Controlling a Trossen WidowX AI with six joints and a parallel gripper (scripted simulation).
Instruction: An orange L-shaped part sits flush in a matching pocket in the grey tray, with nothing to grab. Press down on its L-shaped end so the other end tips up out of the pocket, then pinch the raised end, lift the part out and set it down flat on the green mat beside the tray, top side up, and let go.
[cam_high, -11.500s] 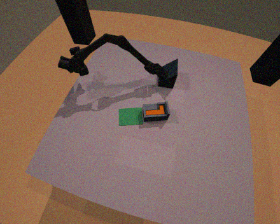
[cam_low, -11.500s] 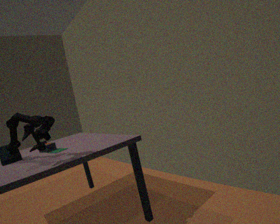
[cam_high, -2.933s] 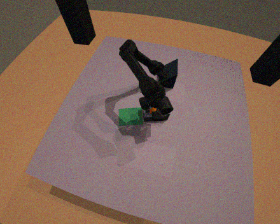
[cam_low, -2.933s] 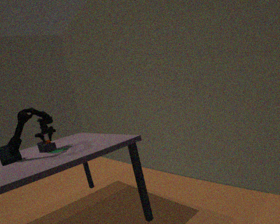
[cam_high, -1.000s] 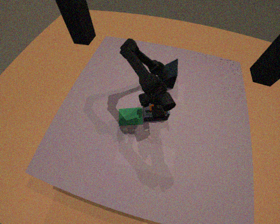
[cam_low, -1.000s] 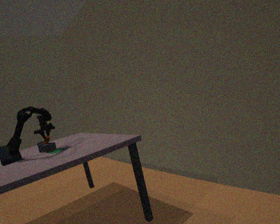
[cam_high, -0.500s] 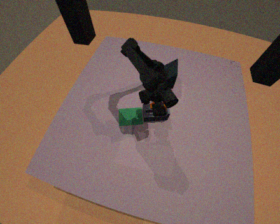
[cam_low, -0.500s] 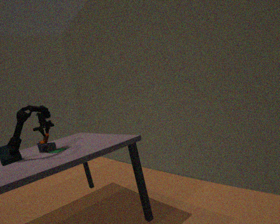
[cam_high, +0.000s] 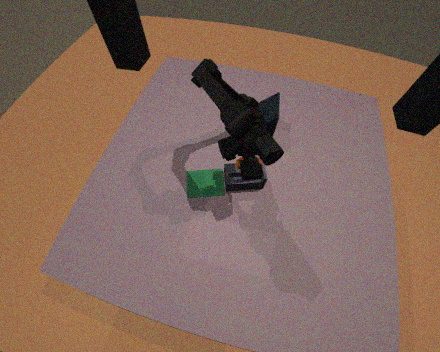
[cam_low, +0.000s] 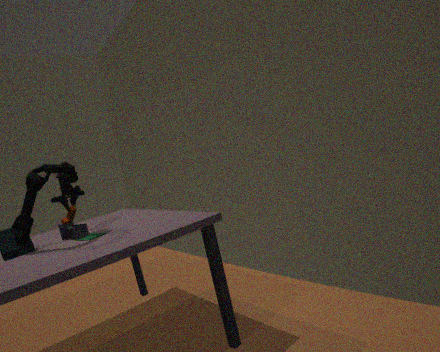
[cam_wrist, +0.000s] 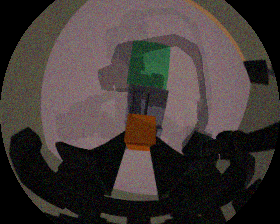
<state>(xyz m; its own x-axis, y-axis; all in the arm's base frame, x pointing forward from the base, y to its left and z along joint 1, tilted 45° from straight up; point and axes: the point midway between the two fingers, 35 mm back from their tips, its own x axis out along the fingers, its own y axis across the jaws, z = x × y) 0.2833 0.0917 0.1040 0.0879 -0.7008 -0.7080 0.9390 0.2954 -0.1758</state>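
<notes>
Right now my gripper tip is 170 mm above the green mat, 140 mm to the left of it and 30 mm short of it. From my gripper tip the other things lie so: orange L-shaped part: 30 mm below, 20 mm to the left, 20 mm behind.
</notes>
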